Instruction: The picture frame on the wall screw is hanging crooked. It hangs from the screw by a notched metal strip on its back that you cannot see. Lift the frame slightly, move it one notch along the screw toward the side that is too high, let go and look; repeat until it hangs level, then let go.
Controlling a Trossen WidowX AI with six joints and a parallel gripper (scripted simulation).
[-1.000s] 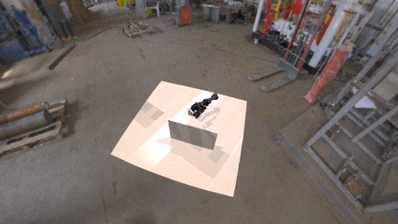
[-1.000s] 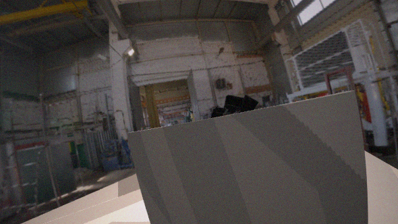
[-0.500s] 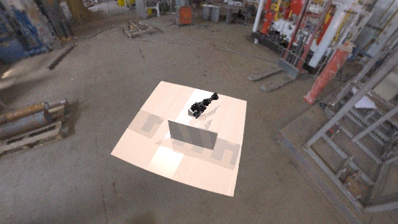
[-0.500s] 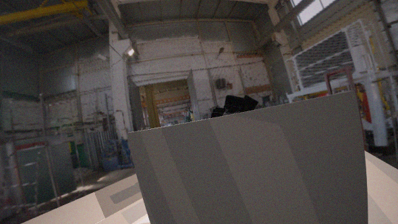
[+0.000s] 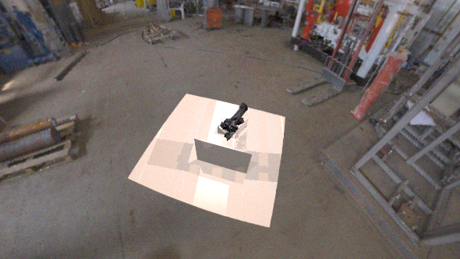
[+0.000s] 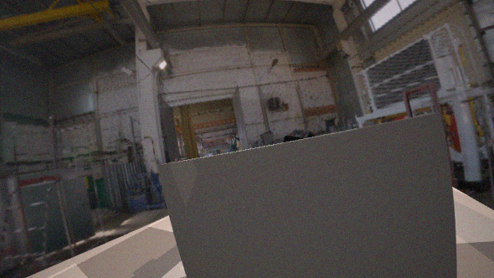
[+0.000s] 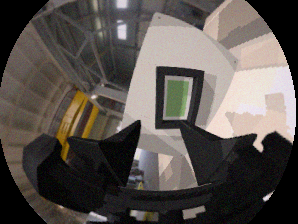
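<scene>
The picture frame is 13 cm ahead of my gripper tip, 6 cm below it and 1 cm to the right of it. Also, from my gripper tip: wall panel: 14 cm ahead, 7 cm below.
</scene>
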